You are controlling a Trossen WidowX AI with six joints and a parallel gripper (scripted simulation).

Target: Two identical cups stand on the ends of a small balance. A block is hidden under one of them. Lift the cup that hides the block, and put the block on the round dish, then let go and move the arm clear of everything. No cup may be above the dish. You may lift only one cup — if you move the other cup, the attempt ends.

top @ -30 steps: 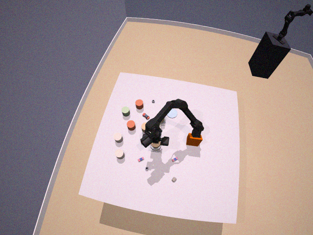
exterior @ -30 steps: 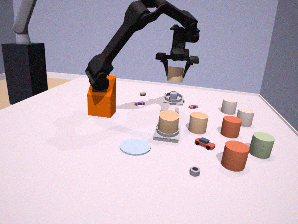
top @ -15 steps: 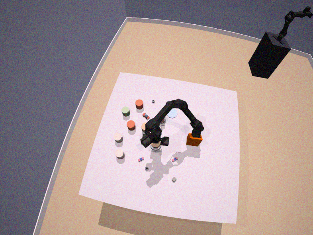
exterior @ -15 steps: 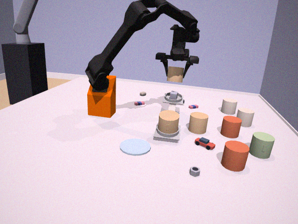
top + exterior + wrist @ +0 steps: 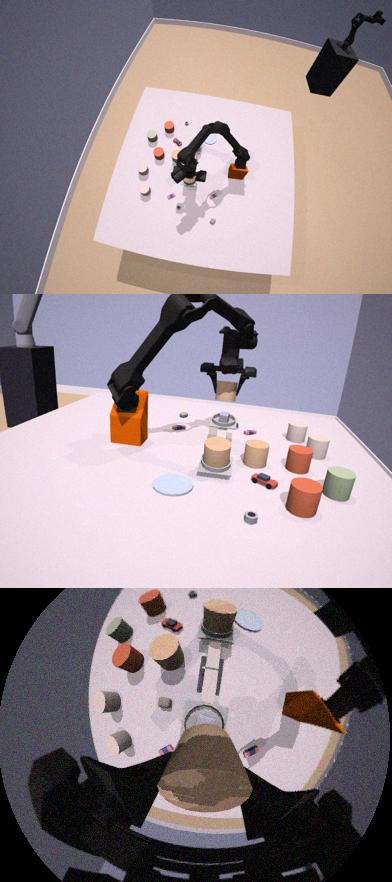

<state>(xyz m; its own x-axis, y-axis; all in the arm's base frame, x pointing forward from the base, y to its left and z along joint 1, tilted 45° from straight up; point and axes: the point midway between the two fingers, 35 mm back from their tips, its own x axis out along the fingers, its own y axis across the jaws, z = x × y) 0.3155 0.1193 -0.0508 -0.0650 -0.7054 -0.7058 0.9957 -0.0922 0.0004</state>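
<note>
Now: gripper tip 80 mm above the grey block and 30 mm to the left of it. Also, from my gripper tip: pale blue round dish 380 mm to the right, 160 mm below, 110 mm behind; toy car 320 mm to the right, 150 mm below, 120 mm ahead; balance 150 mm to the right, 120 mm below.
</note>
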